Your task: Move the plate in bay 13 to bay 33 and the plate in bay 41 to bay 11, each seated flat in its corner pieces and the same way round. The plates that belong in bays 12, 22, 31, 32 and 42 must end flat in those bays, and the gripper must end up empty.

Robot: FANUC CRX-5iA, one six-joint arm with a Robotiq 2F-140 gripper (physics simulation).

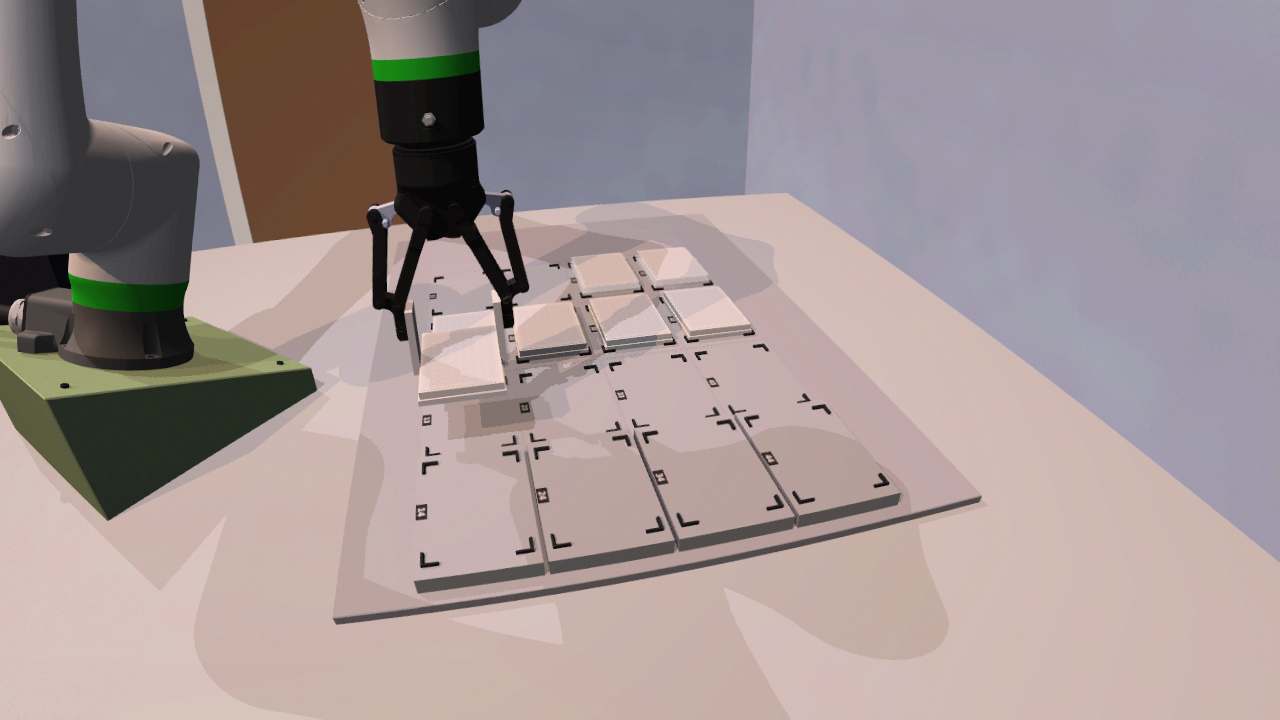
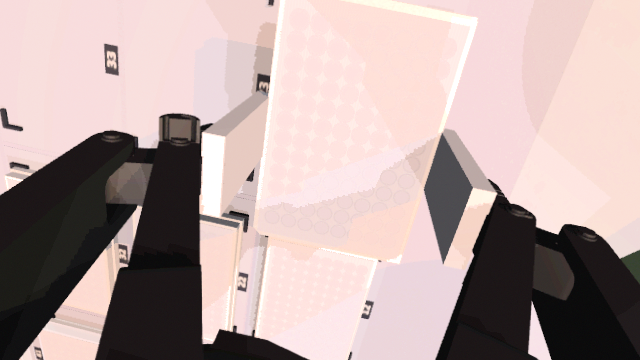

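Where they show: gripper, fingertip midpoint: point(image 1: 460, 362) point(image 2: 349, 139); arm's base at its link origin: point(image 1: 127, 353).
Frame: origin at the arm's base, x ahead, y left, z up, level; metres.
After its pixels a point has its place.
My gripper point(image 1: 456, 327) point(image 2: 349, 139) {x 0.391, y -0.073, z -0.021 m} is shut on a pale plate point(image 1: 462, 362) {x 0.394, y -0.088, z -0.012 m} point(image 2: 350, 125) {x 0.393, y -0.082, z -0.012 m}, its pads on the two long sides. The plate hangs roughly level above bay 13 point(image 1: 452, 440) {x 0.374, y -0.116, z -0.086 m}, its shadow falling on the bays below. Bay 33 point(image 1: 664, 389) {x 0.609, y -0.068, z -0.086 m} point(image 2: 60, 80) {x 0.599, y -0.046, z -0.086 m} holds no plate. The bay 41 plate point(image 1: 673, 265) {x 0.705, y 0.250, z -0.072 m} lies at the back right. Bay 11 point(image 1: 458, 296) {x 0.376, y 0.243, z -0.086 m} at the back left shows bare surface, partly hidden. Plates lie in bay 12 point(image 1: 465, 320) {x 0.389, y 0.130, z -0.072 m} point(image 2: 310, 295) {x 0.390, y 0.076, z -0.072 m}, bay 22 point(image 1: 550, 327) {x 0.498, y 0.083, z -0.072 m} point(image 2: 220, 280) {x 0.463, y 0.084, z -0.072 m}, bay 32 point(image 1: 629, 317) {x 0.602, y 0.089, z -0.072 m}, bay 42 point(image 1: 707, 309) {x 0.709, y 0.089, z -0.072 m} and bay 31 point(image 1: 605, 271) {x 0.598, y 0.249, z -0.072 m}.
Front-row bays 14 point(image 1: 474, 514) {x 0.396, y -0.249, z -0.071 m}, 24 point(image 1: 599, 492) {x 0.506, y -0.241, z -0.072 m}, 34 point(image 1: 716, 470) {x 0.616, y -0.235, z -0.072 m} and 44 point(image 1: 827, 452) {x 0.729, y -0.236, z -0.071 m} hold no plates. The bays stand on a thin base board point(image 1: 384, 595) {x 0.319, y -0.316, z -0.086 m}. The green wedge mount point(image 1: 214, 411) {x 0.114, y -0.066, z -0.050 m} of the arm is at the left. A wall point(image 1: 1029, 223) rises behind the right table edge.
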